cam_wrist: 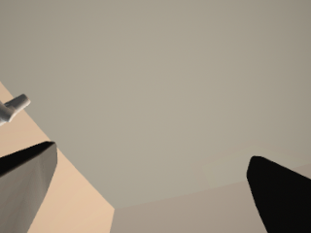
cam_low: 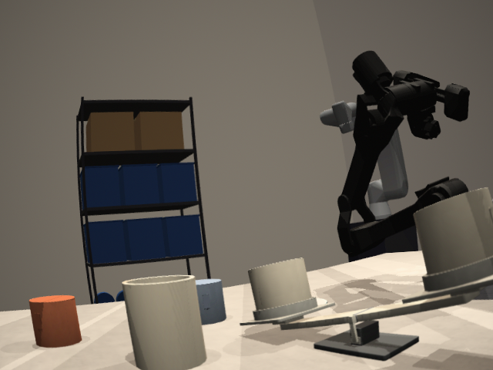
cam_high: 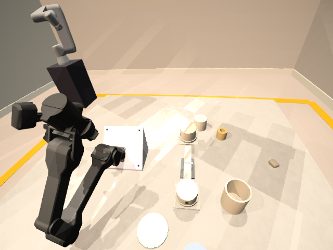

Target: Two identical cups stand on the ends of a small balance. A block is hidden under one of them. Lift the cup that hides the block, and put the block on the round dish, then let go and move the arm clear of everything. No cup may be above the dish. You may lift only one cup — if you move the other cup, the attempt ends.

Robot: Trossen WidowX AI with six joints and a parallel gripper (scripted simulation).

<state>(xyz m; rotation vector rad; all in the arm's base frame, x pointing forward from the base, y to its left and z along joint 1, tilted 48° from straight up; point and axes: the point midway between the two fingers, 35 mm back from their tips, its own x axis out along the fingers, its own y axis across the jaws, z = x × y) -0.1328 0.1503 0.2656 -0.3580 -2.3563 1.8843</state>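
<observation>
My gripper tip is now 460 mm short of the pale green block, 320 mm above it and 40 mm to the left of it. The rest, counted from my gripper tip: balance (450 mm ahead, 330 mm below, 100 mm to the left); round dish (360 mm below, 360 mm ahead, 150 mm to the right); small blue disc (360 mm below, 350 mm ahead, 270 mm to the right).
</observation>
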